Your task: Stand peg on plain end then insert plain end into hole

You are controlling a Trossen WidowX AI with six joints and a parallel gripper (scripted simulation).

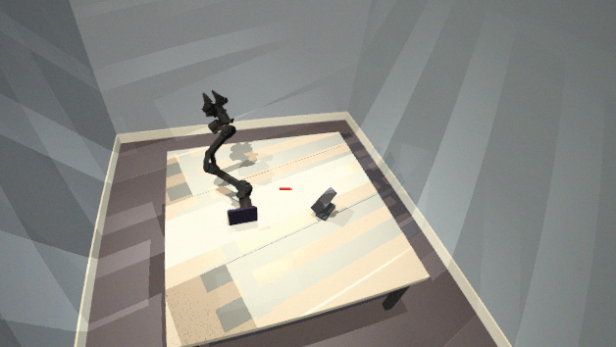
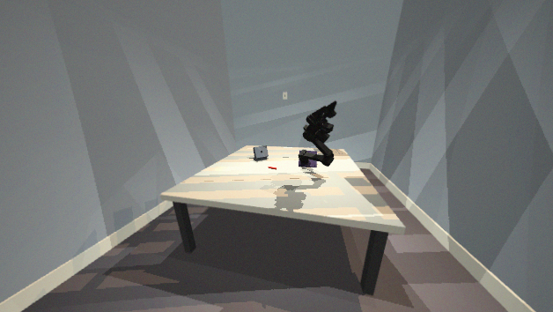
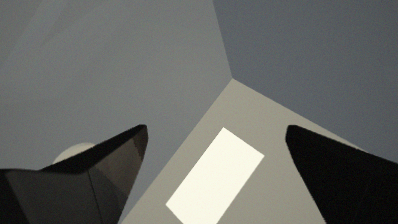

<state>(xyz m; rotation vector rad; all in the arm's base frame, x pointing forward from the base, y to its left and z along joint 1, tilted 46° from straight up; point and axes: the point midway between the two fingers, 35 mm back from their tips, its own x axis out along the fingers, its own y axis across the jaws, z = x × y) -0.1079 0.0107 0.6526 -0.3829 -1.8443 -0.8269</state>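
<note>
Right now the red peg is 410 mm ahead of my gripper tip, 380 mm to the right of it and 500 mm below it. Round my gripper tip: sloped panel: 570 mm ahead, 570 mm to the right, 430 mm below.
</note>
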